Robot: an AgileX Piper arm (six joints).
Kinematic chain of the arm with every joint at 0, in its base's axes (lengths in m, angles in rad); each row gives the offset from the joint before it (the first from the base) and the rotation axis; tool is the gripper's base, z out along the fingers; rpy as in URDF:
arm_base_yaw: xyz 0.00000 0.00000 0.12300 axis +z
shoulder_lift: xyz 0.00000 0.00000 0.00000 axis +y
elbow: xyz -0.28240 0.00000 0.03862 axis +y
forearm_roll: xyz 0.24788 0.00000 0.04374 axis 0.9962 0 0.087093
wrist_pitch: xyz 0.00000 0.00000 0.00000 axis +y
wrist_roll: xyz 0.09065 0.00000 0.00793 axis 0.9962 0 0.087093
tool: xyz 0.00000 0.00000 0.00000 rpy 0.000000 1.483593 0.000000
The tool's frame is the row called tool.
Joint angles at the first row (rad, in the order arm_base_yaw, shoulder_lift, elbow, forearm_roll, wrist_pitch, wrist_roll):
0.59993, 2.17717, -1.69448, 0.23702, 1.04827, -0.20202
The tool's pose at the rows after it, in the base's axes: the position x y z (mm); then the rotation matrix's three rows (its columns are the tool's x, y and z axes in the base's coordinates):
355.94 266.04 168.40; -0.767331 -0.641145 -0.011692; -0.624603 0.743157 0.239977; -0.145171 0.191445 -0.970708
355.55 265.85 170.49; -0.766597 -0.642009 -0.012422; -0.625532 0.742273 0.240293; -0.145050 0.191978 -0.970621
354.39 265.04 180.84; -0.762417 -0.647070 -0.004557; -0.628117 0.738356 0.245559; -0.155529 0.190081 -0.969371
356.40 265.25 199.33; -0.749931 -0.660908 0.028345; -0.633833 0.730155 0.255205; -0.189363 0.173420 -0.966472
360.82 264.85 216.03; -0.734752 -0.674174 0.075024; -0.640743 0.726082 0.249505; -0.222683 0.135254 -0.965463
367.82 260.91 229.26; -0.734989 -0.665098 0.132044; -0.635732 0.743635 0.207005; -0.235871 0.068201 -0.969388
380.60 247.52 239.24; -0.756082 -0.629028 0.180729; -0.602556 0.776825 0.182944; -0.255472 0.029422 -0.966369
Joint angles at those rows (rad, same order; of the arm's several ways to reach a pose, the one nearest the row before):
0.59993, 2.17716, -1.69446, 0.23702, 1.05859, -0.20203
0.59994, 2.17329, -1.69617, 0.23701, 1.06449, -0.20201
0.59992, 2.15353, -1.70328, 0.23473, 1.08114, -0.20203
0.59993, 2.13158, -1.73935, 0.21971, 1.10404, -0.20202
0.59994, 2.11996, -1.78638, 0.18240, 1.12393, -0.19537
0.59742, 2.11852, -1.83836, 0.10627, 1.15128, -0.15637
0.56504, 2.11849, -1.87700, 0.06292, 1.16351, -0.12937

